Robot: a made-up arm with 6 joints.
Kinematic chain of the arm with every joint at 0, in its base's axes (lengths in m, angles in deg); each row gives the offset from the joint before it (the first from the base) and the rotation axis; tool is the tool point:
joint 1: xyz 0 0 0.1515 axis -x
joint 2: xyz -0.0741 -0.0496 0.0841 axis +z
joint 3: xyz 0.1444 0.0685 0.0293 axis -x
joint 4: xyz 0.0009 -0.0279 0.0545 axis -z
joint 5: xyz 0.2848 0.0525 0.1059 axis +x
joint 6: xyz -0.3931 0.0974 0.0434 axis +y
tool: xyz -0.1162 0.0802 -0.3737
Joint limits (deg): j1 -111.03..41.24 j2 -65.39..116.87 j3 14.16..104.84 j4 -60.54..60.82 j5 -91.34..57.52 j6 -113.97..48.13
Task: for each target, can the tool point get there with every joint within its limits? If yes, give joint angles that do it. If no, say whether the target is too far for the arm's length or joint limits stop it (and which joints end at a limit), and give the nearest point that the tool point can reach.
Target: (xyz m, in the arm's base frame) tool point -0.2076 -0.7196 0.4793
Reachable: no: joint limits stop it (at a limit: joint 2, joint 4, joint 5, joint 6) | nearest point -0.1853 -0.5738 0.4129 | short by 0.162 m
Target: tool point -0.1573 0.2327 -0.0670
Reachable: yes | joints 5.50 58.95 72.09 -10.33 36.68 -55.89
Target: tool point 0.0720 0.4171 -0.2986
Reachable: no: joint limits stop it (at a limit: joint 1, joint 4, joint 5, joint 6) | nearest point 0.0591 0.3848 -0.2472 | short by 0.062 m
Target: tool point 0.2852 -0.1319 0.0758
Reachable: yes | joints -0.44 -31.49 69.62 -11.01 -19.09 -81.06
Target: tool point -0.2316 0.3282 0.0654
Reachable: yes | joints 24.46 96.84 28.79 -10.95 -72.97 -91.09
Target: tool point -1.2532 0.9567 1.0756
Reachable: no: too far | nearest point -0.5116 0.3463 0.4860 | short by 1.127 m
